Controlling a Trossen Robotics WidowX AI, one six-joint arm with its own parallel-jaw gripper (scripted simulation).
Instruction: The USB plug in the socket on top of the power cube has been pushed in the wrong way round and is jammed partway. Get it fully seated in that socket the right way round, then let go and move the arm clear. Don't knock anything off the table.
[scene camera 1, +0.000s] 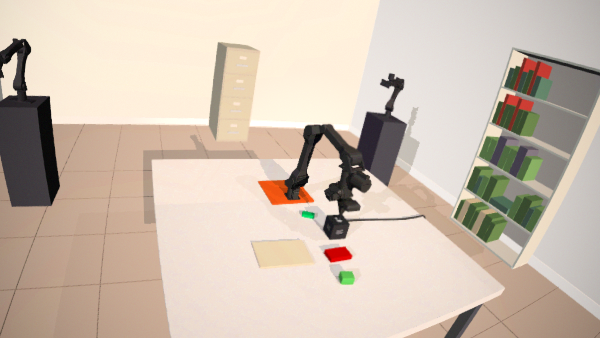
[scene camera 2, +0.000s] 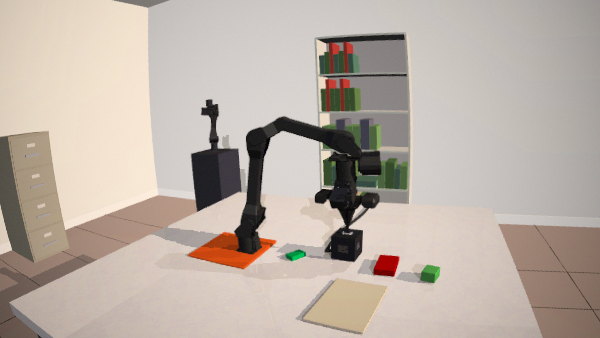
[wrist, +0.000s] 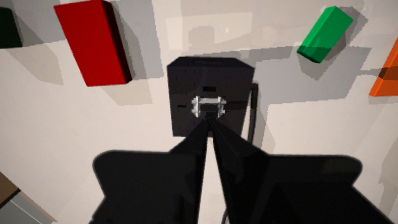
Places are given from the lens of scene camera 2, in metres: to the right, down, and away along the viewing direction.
my gripper (scene camera 2: 347, 224): 0.14, 0.17, 1.04
beige paper sheet (scene camera 2: 345, 301): 0.11, 0.32, 0.78
